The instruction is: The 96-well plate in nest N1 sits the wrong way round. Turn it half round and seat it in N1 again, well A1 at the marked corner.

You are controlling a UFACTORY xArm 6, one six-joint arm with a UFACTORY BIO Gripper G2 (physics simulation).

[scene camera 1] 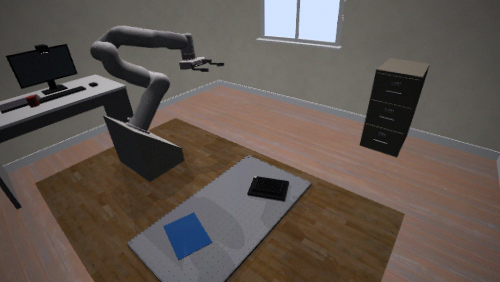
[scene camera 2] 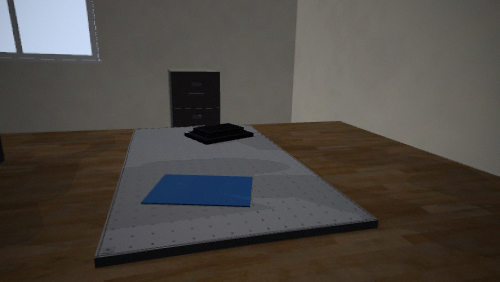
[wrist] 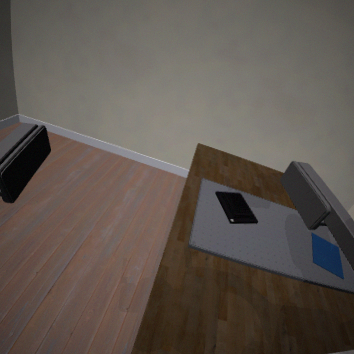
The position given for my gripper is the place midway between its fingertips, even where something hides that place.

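The wrist view gives me my gripper (wrist: 176,153), and scene camera 2 gives me a flat blue square (scene camera 2: 199,190).
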